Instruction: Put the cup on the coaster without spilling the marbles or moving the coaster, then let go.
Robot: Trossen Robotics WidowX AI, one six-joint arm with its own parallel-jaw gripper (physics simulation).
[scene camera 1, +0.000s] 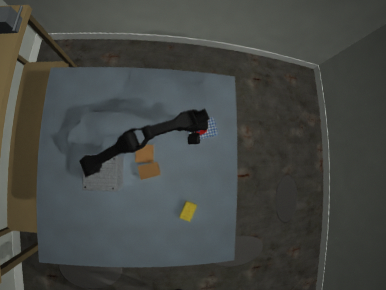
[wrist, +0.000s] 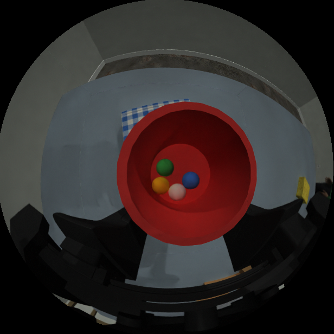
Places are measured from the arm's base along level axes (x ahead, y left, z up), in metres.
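Pixels of known places: arm's base at its link origin: (scene camera 1: 93,166).
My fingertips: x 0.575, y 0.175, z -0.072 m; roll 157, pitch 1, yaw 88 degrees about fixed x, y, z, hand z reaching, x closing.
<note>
Ahead of a thing's pixels: the offset from my fingertips to its middle. Level surfaces: height alone.
The red cup @(dz +0.020, dx +0.018, dy +0.000 m) (scene camera 1: 202,132) (wrist: 225,170) is between the fingers of my gripper (wrist: 182,193), which is shut on it. In the wrist view I look down into the cup, and several marbles, green (wrist: 165,167), orange (wrist: 160,185), white (wrist: 177,191) and blue (wrist: 190,180), lie on its floor. The blue-and-white checked coaster @(dz -0.061, dx +0.050, dy +0.013 m) (scene camera 1: 212,126) (wrist: 134,116) lies on the table, partly hidden behind the cup in the wrist view. In the scene view the cup shows at the coaster's left edge, partly under the arm. Its height above the coaster cannot be told.
A yellow block @(dz -0.059, dx -0.081, dy -0.490 m) (scene camera 1: 188,211) (wrist: 302,190) lies on the blue-grey table @(dz -0.074 m) (scene camera 1: 100,235). Two orange-brown pieces @(dz -0.067, dx -0.316, dy -0.116 m) (scene camera 1: 145,153) @(dz -0.052, dx -0.293, dy -0.220 m) (scene camera 1: 149,170) lie near the middle of the table, by the arm. A pale perforated plate (scene camera 1: 102,180) is at the arm's base. The table's right edge is beyond the coaster.
</note>
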